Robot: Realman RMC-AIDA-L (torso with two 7-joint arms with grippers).
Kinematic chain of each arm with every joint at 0, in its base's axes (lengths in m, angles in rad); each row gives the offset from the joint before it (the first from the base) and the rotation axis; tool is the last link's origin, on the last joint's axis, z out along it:
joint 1: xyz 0 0 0.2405 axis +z
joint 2: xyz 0 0 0 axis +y
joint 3: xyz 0 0 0.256 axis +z
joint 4: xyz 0 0 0 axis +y
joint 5: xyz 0 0 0.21 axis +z
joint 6: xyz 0 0 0 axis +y
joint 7: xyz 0 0 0.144 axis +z
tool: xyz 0 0 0
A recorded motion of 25 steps. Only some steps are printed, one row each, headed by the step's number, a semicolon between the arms.
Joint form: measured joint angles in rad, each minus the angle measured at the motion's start. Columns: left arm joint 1, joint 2, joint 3, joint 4, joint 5, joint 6, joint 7; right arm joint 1, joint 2, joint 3, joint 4, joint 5, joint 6, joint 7.
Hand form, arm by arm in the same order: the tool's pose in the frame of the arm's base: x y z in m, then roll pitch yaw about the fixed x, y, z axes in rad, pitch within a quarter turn. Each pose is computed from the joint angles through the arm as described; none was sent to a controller.
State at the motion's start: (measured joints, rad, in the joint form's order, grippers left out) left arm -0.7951 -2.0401 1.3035 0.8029 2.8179 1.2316 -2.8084; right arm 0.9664 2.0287 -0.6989 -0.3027 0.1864 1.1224 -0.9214
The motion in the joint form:
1: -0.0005 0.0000 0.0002 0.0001 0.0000 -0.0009 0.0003; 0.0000 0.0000 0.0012 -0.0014 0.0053 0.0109 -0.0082
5: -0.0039 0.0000 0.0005 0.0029 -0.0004 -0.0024 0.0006; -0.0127 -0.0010 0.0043 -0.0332 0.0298 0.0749 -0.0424
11: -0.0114 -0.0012 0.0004 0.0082 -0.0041 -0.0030 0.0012; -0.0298 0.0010 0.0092 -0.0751 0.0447 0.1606 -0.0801
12: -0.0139 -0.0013 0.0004 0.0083 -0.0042 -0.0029 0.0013; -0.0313 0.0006 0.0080 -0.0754 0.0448 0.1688 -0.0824
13: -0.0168 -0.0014 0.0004 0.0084 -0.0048 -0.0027 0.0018; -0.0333 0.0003 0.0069 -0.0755 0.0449 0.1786 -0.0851
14: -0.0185 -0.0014 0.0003 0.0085 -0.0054 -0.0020 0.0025; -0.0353 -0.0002 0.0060 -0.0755 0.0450 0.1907 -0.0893
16: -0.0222 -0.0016 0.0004 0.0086 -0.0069 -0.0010 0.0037; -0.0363 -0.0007 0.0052 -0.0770 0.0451 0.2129 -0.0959
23: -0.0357 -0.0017 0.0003 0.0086 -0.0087 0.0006 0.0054; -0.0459 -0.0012 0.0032 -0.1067 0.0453 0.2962 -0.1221
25: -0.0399 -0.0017 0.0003 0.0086 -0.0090 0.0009 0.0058; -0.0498 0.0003 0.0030 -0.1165 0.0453 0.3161 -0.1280
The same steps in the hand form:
1: -0.2499 0.4039 -0.0127 -2.4158 0.1129 1.0941; 0.2759 0.3867 -0.0464 -2.7277 -0.2281 -0.9510
5: -0.2478 0.4054 -0.0124 -2.4153 0.1108 1.0870; 0.2734 0.3825 -0.0429 -2.7757 -0.2356 -0.9357
11: -0.2429 0.4078 -0.0127 -2.4191 0.1067 1.0743; 0.2713 0.3752 -0.0386 -2.8348 -0.2558 -0.9172
12: -0.2418 0.4084 -0.0128 -2.4193 0.1068 1.0717; 0.2716 0.3738 -0.0385 -2.8411 -0.2614 -0.9174
13: -0.2406 0.4090 -0.0129 -2.4200 0.1070 1.0685; 0.2720 0.3720 -0.0385 -2.8490 -0.2680 -0.9179
14: -0.2398 0.4094 -0.0129 -2.4208 0.1075 1.0667; 0.2724 0.3699 -0.0384 -2.8592 -0.2759 -0.9174
16: -0.2381 0.4101 -0.0132 -2.4226 0.1084 1.0626; 0.2718 0.3670 -0.0382 -2.8773 -0.2887 -0.9144
23: -0.2324 0.4130 -0.0134 -2.4249 0.1098 1.0489; 0.2697 0.3591 -0.0333 -2.9318 -0.3240 -0.8965
25: -0.2307 0.4139 -0.0134 -2.4253 0.1101 1.0446; 0.2693 0.3570 -0.0323 -2.9448 -0.3310 -0.8924

